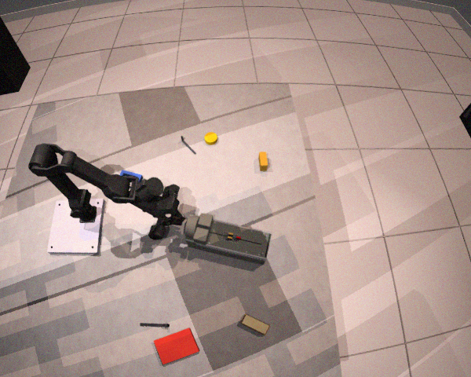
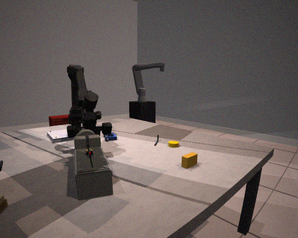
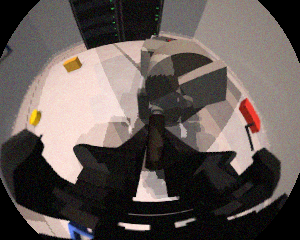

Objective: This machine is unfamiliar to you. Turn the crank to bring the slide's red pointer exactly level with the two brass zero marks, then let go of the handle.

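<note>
Right now the dark crank handle is 2 cm behind my gripper tip, 1 cm to the left of it and 2 cm above it. Round my gripper tip: blue block (21 cm behind, 20 cm to the left, 3 cm below); bent black rod (36 cm to the left, 3 cm below); red pointer (17 cm ahead, 8 cm to the right, 4 cm above).
</note>
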